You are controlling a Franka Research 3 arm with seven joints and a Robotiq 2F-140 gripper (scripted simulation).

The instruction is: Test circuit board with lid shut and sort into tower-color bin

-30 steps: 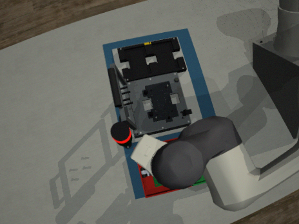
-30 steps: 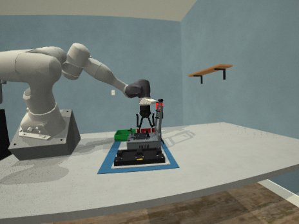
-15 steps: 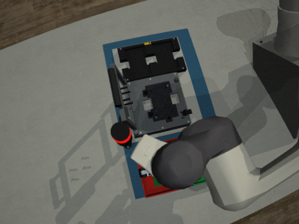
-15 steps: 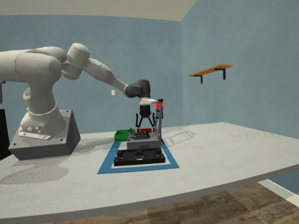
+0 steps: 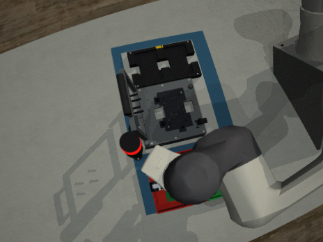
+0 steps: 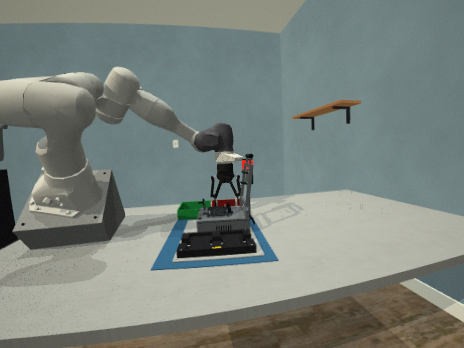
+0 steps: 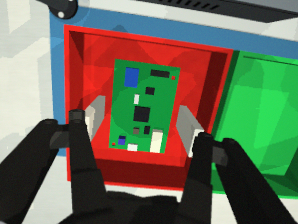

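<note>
Now: the red bin 2 cm below my hand. Round my hand: green bin: 15 cm behind, 2 cm to the left, 2 cm below; then latch hook: 13 cm to the right, 12 cm behind, 5 cm above; then green circuit board: 3 cm below.
</note>
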